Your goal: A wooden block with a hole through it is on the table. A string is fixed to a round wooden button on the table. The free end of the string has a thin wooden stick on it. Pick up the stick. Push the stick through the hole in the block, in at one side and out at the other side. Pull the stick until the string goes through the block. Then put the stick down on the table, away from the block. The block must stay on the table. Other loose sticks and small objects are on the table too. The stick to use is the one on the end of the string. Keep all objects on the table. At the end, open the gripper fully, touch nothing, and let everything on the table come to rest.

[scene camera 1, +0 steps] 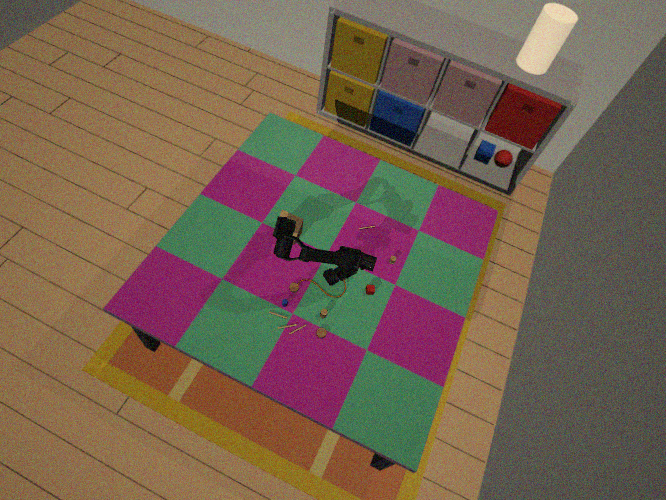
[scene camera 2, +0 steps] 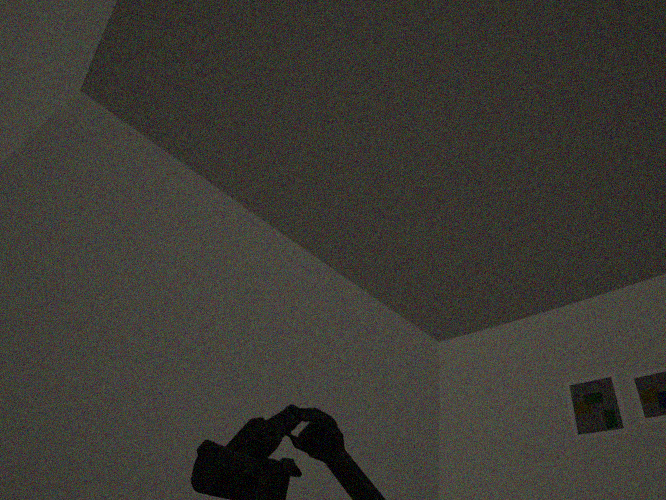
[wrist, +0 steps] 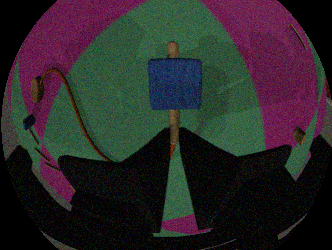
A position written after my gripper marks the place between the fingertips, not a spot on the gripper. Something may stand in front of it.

In view: my gripper (wrist: 174, 132) and a blue cube (wrist: 175, 84).
Scene camera 2 misses the blue cube: it is out of frame.
